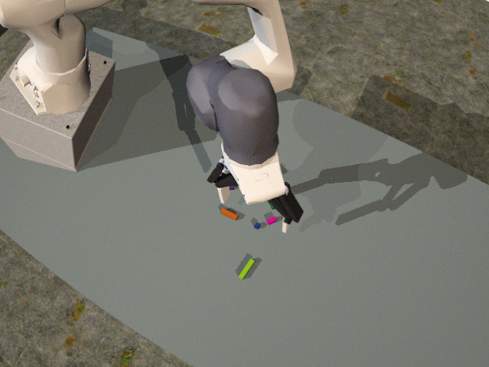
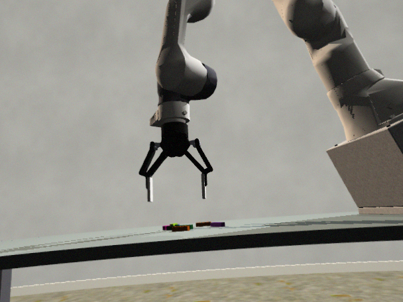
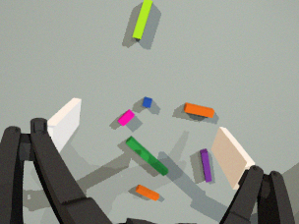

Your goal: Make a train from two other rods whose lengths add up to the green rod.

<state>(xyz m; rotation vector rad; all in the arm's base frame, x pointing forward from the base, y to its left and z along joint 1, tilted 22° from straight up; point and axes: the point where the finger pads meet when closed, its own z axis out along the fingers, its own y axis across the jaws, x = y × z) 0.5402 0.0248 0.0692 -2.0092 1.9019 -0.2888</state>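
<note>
Right now my hand is 3 cm short of the magenta rod, 3 cm to the right of it and 8 cm above it. The rest, counted from my hand: lime rod (4 cm ahead, 10 cm to the right, 8 cm below); blue rod (8 cm below); green rod (2 cm behind, 8 cm to the left, 8 cm below).
</note>
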